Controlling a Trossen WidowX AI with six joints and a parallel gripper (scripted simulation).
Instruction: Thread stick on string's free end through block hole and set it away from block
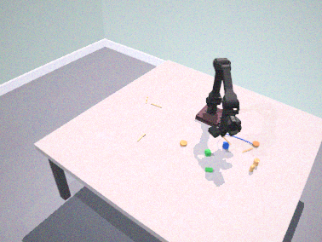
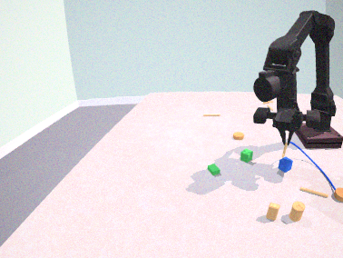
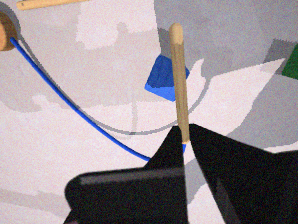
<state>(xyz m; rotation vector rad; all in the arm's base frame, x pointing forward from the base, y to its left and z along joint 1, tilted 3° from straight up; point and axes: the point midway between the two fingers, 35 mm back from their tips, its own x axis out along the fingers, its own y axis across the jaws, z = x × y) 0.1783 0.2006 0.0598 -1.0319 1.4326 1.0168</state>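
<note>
Right now the blue block is 3 cm to the left of my gripper tip and 5 cm below it. Round my gripper tip: tan cylinder (1 cm behind, 22 cm to the left, 4 cm below); then tan block (5 cm ahead, 22 cm to the left, 4 cm below); then loose stick (8 cm behind, 14 cm to the left, 6 cm below).
</note>
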